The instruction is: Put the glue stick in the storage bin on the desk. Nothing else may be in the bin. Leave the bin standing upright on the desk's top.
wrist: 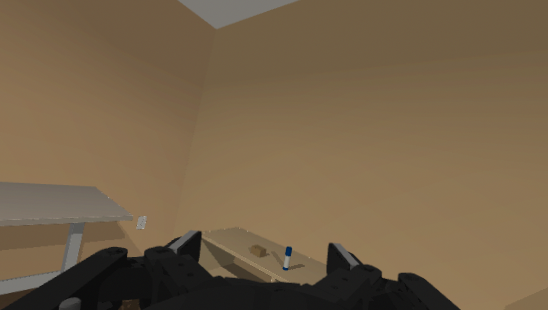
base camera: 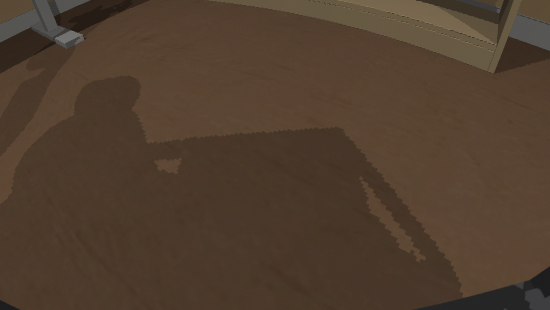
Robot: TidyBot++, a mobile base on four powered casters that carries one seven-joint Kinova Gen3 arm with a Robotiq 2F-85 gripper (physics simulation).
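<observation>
There's a tan shelf unit in the pictures, and you'd see the gripper there too.
</observation>
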